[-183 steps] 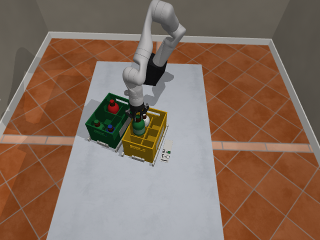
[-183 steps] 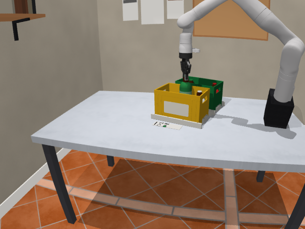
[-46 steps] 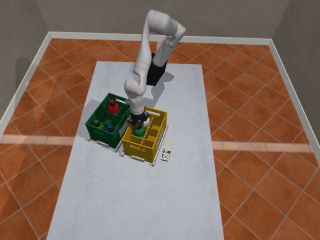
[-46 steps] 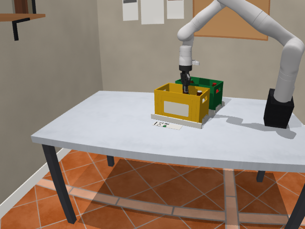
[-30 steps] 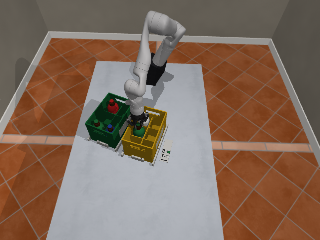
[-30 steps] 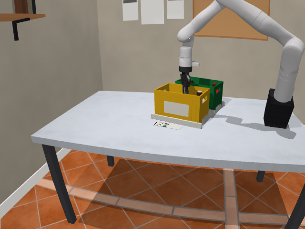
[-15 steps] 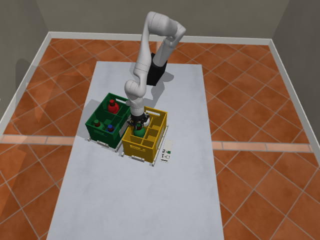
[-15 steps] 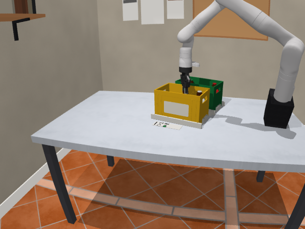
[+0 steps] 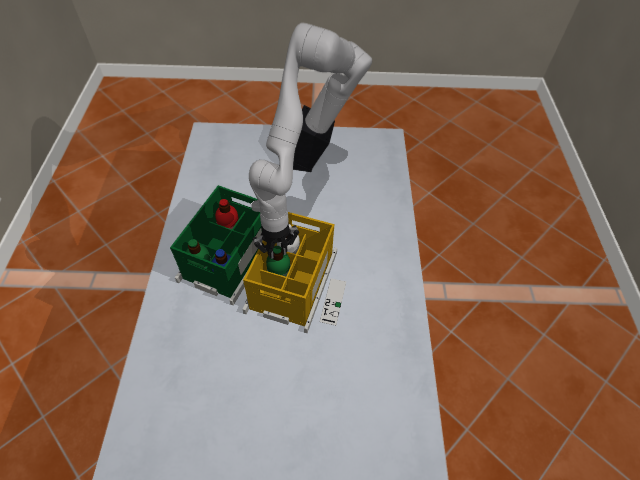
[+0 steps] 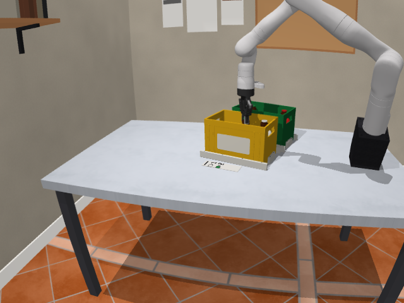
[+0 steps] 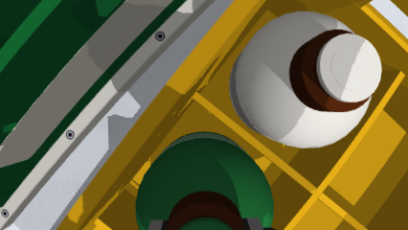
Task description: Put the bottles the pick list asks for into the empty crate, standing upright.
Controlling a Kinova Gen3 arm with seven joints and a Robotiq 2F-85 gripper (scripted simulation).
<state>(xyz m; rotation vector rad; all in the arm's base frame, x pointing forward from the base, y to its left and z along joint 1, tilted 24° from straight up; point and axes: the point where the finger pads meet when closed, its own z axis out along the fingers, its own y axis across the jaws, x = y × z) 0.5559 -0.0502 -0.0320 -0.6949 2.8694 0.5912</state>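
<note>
The yellow crate is 70 mm below my hand, 40 mm to the left of it and 10 mm ahead of it. Round my hand: green crate (180 mm to the right, 70 mm below, 70 mm behind); blue-label bottle (170 mm to the right, 70 mm below, 30 mm ahead); white-label bottle (90 mm behind, 70 mm below, 20 mm to the left).
</note>
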